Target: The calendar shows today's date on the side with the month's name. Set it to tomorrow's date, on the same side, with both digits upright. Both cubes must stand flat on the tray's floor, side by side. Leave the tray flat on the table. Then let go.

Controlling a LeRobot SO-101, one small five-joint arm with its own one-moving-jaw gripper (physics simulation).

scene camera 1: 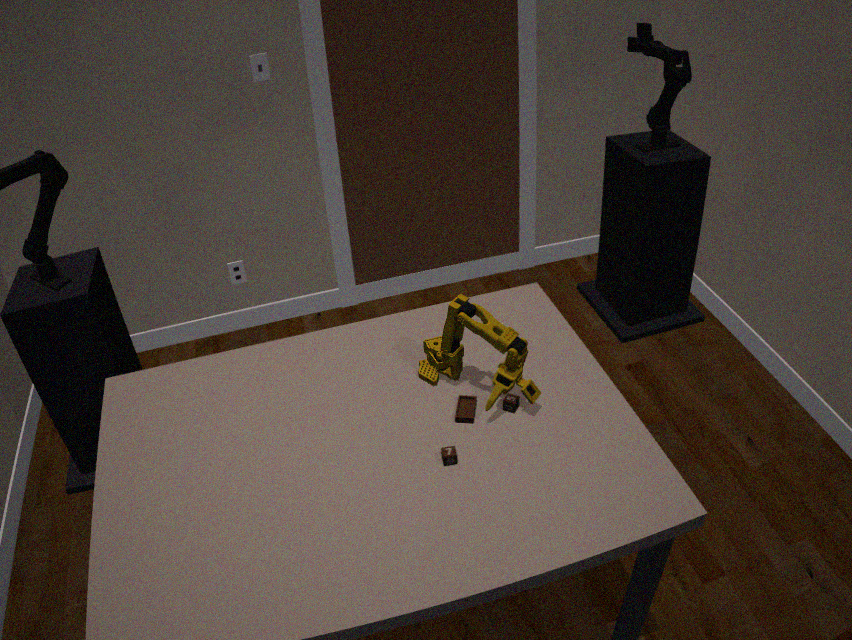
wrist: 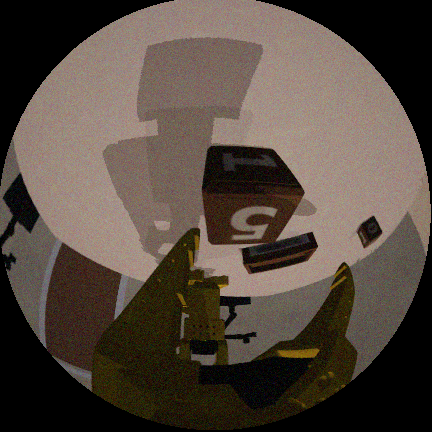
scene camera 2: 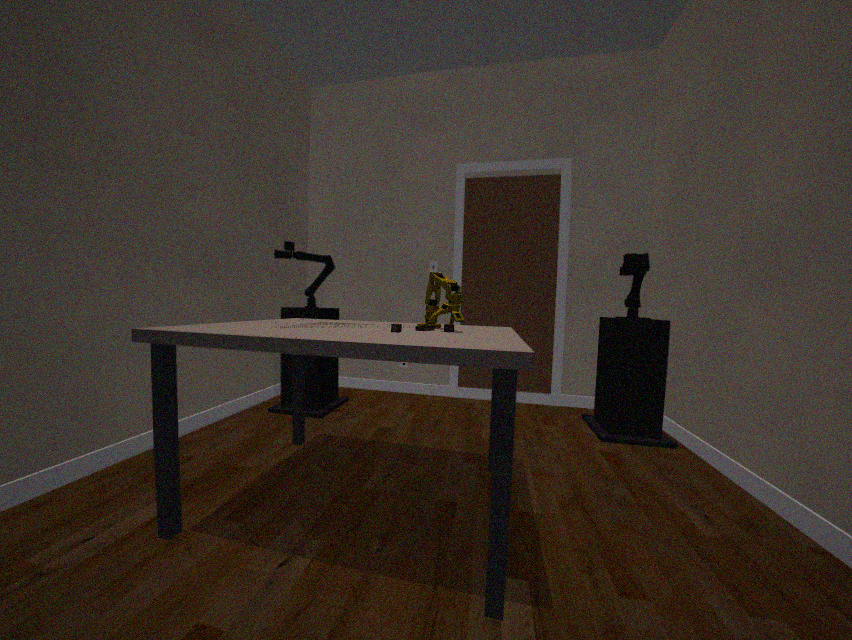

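Where they show: hand at its tool point: (scene camera 1: 504, 393) (wrist: 199, 235) (scene camera 2: 449, 326); arm's base at its link origin: (scene camera 1: 442, 376) (wrist: 204, 274).
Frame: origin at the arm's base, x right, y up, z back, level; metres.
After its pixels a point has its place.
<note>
A dark brown cube (scene camera 1: 510, 403) {y 0.028, x -0.109, z -0.174 m} (scene camera 2: 449, 328) {y 0.015, x -0.119, z -0.177 m} (wrist: 252, 200) is on the table near the jaws. In the wrist view it shows a sideways 1 on a dark face and a 5 on a lighter brown face. My gripper (scene camera 1: 512, 401) {y 0.019, x -0.112, z -0.128 m} (wrist: 270, 248) is open, a wide gap between its jaws, and the cube lies at and past the tips, not gripped. The second cube (scene camera 1: 449, 455) {y 0.029, x 0.071, z -0.279 m} (scene camera 2: 396, 327) {y 0.018, x 0.064, z -0.284 m} (wrist: 370, 231) {y 0.018, x 0.053, z -0.265 m} stands apart on the table; its digits are too small to read surely. The small brown tray (scene camera 1: 465, 409) {y 0.010, x -0.012, z -0.138 m} (scene camera 2: 424, 328) {y 0.011, x -0.019, z -0.175 m} (wrist: 280, 253) {y 0.014, x -0.033, z -0.144 m} lies between the cubes, with no cube in it. The month's name is not legible.
The yellow arm's base (scene camera 1: 444, 359) {y 0.086, x 0.004, z -0.037 m} stands on the pale table (scene camera 1: 275, 482) {y 0.000, x 0.446, z -0.211 m} behind the tray. The table's right edge runs beyond the nearer cube. Two black arms on dark pedestals (scene camera 1: 650, 234) (scene camera 2: 632, 378) stand off the table.
</note>
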